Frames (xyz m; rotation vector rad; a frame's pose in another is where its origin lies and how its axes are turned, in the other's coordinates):
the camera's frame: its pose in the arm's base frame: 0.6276 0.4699 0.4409 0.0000 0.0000 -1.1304
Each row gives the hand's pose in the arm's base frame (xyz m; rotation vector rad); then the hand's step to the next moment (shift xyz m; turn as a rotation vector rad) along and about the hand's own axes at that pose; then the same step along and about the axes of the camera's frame.
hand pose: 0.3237 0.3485 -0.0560 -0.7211 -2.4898 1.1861
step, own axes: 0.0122 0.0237 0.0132 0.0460 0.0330 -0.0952
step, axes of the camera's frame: -0.0137 -0.0032 -0.0262 -0.0874 0.0583 0.0351
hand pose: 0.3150 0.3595 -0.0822 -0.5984 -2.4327 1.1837
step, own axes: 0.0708 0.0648 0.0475 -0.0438 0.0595 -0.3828
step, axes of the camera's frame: -0.0679 -0.0448 -0.0696 -0.1311 0.3265 0.1679
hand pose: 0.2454 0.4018 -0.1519 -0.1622 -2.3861 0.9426
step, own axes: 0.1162 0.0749 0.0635 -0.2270 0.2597 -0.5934
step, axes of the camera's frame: -0.1075 -0.1021 -0.0339 -0.2219 0.6450 0.0766
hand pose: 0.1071 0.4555 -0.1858 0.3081 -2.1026 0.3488
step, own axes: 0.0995 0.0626 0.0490 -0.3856 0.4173 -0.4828
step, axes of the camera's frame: -0.0767 -0.0874 0.0519 -0.3547 0.6419 -0.1346
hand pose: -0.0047 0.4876 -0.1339 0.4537 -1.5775 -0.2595
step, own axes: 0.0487 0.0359 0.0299 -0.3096 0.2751 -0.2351
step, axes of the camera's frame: -0.0215 -0.0282 0.0574 -0.2824 0.3555 -0.1439
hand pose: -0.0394 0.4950 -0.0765 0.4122 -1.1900 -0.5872
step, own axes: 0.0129 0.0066 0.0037 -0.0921 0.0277 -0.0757
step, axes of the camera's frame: 0.0031 -0.0002 0.0146 -0.0482 0.0825 -0.0765
